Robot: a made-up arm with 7 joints. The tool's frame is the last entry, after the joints. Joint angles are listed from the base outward.
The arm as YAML. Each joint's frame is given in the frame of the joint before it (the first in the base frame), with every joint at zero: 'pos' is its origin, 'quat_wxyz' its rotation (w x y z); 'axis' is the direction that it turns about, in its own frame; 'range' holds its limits. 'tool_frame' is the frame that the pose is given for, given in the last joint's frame.
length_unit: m
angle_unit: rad
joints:
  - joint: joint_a
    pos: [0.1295, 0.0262, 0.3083]
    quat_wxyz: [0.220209, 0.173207, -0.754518, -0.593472]
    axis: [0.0, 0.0, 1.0]
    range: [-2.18, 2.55]
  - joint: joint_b
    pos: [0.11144, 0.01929, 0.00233]
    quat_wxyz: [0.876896, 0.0, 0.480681, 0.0]
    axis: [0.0, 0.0, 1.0]
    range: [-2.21, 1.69]
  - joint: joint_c
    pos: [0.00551, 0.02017, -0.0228]
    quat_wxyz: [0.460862, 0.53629, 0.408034, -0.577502]
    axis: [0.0, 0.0, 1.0]
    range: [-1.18, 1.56]
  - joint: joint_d
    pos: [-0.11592, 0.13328, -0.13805]
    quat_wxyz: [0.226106, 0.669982, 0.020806, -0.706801]
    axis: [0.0, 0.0, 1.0]
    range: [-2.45, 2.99]
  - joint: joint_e
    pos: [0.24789, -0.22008, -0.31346]
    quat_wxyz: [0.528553, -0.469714, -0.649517, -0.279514]
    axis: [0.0, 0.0, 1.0]
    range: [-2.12, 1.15]
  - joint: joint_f
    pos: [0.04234, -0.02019, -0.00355]
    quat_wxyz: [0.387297, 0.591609, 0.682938, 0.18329]
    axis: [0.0, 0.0, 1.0]
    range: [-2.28, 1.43]
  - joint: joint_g
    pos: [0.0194, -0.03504, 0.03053]
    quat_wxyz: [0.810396, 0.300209, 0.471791, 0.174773]
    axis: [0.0, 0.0, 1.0]
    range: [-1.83, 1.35]
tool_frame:
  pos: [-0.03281, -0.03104, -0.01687]
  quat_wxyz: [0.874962, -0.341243, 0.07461, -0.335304]
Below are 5 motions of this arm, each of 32 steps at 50 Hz.
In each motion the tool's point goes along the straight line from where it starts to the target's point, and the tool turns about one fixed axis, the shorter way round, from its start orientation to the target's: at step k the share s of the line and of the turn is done. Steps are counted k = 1, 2, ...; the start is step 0. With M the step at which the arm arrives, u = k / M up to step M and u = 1 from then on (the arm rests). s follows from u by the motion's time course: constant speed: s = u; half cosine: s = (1 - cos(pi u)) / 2; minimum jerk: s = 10 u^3 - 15 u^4 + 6 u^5.
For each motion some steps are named. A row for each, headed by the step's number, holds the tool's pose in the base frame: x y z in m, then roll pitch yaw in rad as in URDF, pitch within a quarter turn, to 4 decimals.
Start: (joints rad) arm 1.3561 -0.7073 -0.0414 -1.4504 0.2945 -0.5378 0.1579
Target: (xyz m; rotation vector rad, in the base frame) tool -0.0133 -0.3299 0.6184 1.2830 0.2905 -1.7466
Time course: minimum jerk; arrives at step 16
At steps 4, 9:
4: -0.0639 -0.3893 0.5458 0.6485 0.4648 -1.2777
9: -0.0350 -0.3553 0.5873 0.6722 0.7781 -1.4569

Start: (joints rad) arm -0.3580 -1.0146 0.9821 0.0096 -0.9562 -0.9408 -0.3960
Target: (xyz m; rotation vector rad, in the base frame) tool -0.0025 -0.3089 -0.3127 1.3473 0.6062 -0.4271
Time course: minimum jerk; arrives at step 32
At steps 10, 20, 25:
10: -0.1346 -0.5453 0.0137 0.8076 0.3177 -0.6047
20: -0.0468 -0.3882 -0.2031 1.1760 0.6018 -0.2000
25: -0.0143 -0.3300 -0.2835 1.3599 0.6652 -0.0039

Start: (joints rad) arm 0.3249 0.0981 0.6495 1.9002 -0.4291 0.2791 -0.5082
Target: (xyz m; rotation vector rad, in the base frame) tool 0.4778 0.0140 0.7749 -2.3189 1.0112 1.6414
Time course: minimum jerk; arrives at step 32
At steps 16, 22, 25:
16: 0.4528 -0.0061 0.6696 2.8561 0.8485 -0.9256
22: 0.4688 0.0068 0.7370 2.6864 0.9936 -1.0622
25: 0.4741 0.0110 0.7595 2.6126 1.0382 -1.1253

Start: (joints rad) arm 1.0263 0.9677 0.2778 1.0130 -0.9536 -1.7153 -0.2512
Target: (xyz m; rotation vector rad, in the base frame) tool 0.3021 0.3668 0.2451 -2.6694 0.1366 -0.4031
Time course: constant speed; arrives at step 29
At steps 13, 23, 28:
13: 0.4325 0.3578 0.3313 -2.4224 0.1007 -0.5397
23: 0.3510 0.3634 0.2774 -2.5637 -0.1375 -0.3180
28: 0.3102 0.3662 0.2505 -2.6557 -0.2426 -0.1916

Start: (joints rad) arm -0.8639 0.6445 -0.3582 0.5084 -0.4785 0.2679 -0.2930
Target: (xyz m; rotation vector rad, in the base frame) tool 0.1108 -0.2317 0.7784 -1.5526 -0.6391 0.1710
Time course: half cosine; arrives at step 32
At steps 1, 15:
1: -0.1390 -0.1631 0.8456 -2.3485 -0.4991 1.0677
15: -0.0267 -0.1940 0.8154 -2.0241 -0.4398 0.8013

